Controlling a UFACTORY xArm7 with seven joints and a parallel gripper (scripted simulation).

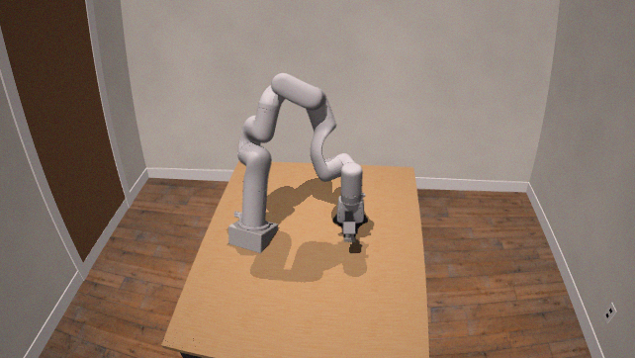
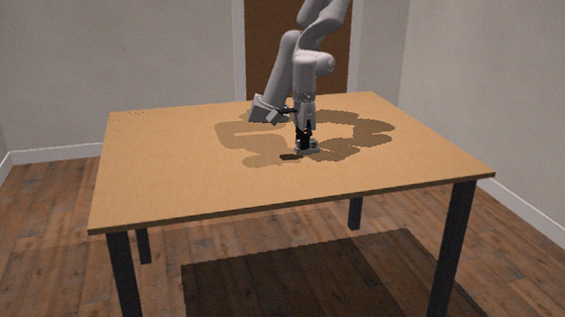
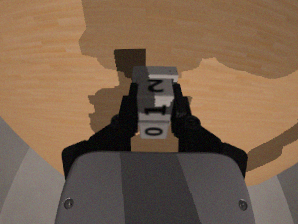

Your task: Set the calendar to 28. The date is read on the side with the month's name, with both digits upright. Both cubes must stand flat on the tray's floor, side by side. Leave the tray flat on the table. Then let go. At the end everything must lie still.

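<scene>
Now: hand 30 mm above the grey calendar tray and 20 mm to the right of it.
</scene>
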